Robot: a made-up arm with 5 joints.
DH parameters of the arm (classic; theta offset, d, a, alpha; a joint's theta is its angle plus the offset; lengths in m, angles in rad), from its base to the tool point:
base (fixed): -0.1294 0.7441 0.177 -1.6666
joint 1: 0 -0.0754 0.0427 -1.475
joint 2: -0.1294 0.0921 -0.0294 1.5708
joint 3: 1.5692 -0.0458 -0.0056 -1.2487
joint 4: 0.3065 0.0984 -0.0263 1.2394
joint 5: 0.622 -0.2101 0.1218 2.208
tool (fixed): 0.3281 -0.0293 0 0
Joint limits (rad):
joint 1: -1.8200..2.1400
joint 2: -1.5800..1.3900
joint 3: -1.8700..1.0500
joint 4: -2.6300..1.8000
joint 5: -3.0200..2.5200
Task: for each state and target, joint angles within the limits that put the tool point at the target. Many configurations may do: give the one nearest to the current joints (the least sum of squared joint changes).
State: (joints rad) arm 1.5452 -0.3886 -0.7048 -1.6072 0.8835
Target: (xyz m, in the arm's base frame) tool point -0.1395 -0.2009 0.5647
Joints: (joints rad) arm 0.9909 -0.4236 -0.4652 -1.4548 0.8368
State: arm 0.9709 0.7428 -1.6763 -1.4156 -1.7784
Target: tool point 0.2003 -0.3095 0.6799
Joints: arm 0.2159 0.0762 -1.7418 -1.1696 -2.7121
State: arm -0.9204 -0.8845 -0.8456 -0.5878 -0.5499
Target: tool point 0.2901 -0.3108 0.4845
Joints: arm -0.1571 -0.6417 -0.6841 -0.5850 -0.0117
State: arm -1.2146 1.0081 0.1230 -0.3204 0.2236
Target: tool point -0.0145 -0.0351 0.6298
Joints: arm -1.0056 1.2221 0.4669 0.2195 0.4113
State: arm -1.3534 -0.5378 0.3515 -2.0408 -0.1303
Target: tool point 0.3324 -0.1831 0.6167
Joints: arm -1.6455 -0.9104 0.8560 -2.3138 -0.3533
